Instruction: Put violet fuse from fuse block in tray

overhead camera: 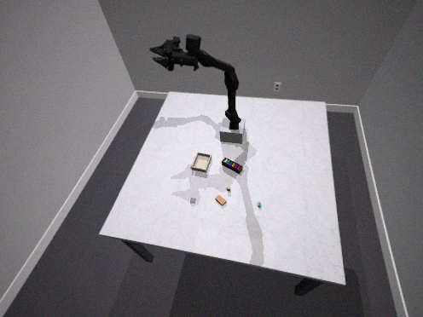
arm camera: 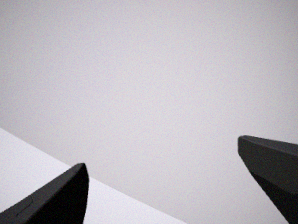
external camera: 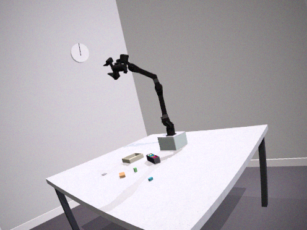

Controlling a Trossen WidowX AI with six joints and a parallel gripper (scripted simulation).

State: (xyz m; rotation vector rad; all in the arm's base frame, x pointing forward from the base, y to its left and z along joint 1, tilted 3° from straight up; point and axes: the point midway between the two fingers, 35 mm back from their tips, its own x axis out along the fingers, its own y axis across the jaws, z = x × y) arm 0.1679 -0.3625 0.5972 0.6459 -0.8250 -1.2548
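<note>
Now: gripper tip 700 mm above the violet fuse, 400 mm to the right of it and 140 mm short of it. The rest, counted from my gripper tip: cream tray: 720 mm below, 170 mm to the left, 100 mm ahead; then green piece: 710 mm below, 360 mm to the left, 300 mm ahead; then grey piece: 720 mm below, 380 mm ahead, 150 mm to the left.
</note>
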